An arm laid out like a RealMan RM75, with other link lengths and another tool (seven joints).
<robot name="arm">
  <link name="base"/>
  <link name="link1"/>
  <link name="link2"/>
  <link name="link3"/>
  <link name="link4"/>
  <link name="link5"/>
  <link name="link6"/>
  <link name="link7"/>
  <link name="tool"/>
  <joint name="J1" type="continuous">
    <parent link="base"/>
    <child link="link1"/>
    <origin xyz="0 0 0.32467"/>
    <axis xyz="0 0 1"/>
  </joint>
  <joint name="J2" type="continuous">
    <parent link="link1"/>
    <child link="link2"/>
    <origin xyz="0 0 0" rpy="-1.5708 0 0"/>
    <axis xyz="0 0 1"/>
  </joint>
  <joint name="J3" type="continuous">
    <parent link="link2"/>
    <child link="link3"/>
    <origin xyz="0 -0.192 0" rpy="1.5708 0 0"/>
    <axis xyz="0 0 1"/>
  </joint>
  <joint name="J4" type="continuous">
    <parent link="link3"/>
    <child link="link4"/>
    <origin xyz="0 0 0" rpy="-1.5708 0 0"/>
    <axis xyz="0 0 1"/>
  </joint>
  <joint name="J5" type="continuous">
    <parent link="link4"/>
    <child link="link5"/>
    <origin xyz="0 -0.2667 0" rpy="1.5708 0 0"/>
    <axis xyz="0 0 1"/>
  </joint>
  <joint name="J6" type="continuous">
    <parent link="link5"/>
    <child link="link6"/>
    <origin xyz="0 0 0" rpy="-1.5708 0 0"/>
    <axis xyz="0 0 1"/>
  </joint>
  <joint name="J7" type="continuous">
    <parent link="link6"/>
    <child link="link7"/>
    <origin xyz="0 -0.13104 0" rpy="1.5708 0 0"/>
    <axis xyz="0 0 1"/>
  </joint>
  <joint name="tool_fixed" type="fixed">
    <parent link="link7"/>
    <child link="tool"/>
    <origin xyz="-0.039 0.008 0.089" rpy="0.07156 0 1.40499"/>
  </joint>
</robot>
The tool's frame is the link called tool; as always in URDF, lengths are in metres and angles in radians. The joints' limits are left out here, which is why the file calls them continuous.
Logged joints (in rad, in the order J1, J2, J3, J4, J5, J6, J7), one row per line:
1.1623 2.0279 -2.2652 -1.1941 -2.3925 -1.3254 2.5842
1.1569 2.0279 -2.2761 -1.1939 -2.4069 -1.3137 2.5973
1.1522 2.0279 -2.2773 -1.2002 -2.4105 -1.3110 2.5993
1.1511 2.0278 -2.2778 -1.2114 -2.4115 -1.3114 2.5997
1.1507 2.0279 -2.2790 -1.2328 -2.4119 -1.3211 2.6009
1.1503 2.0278 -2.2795 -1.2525 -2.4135 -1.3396 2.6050
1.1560 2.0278 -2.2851 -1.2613 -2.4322 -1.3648 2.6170
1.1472 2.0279 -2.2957 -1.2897 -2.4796 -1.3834 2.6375
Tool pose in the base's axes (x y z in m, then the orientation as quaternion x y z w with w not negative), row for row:
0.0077 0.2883 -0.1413 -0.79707 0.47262 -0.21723 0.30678
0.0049 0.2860 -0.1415 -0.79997 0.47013 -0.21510 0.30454
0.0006 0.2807 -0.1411 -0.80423 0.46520 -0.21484 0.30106
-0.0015 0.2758 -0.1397 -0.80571 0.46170 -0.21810 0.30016
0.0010 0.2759 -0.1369 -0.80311 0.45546 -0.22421 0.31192
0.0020 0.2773 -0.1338 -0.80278 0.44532 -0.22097 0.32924
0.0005 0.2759 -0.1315 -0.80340 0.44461 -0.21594 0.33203
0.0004 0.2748 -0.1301 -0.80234 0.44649 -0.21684 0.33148
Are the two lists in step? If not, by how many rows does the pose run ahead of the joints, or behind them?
The pose runs 2 rows ahead of the joints: the pose in row i belongs to the joints in row i + 2.
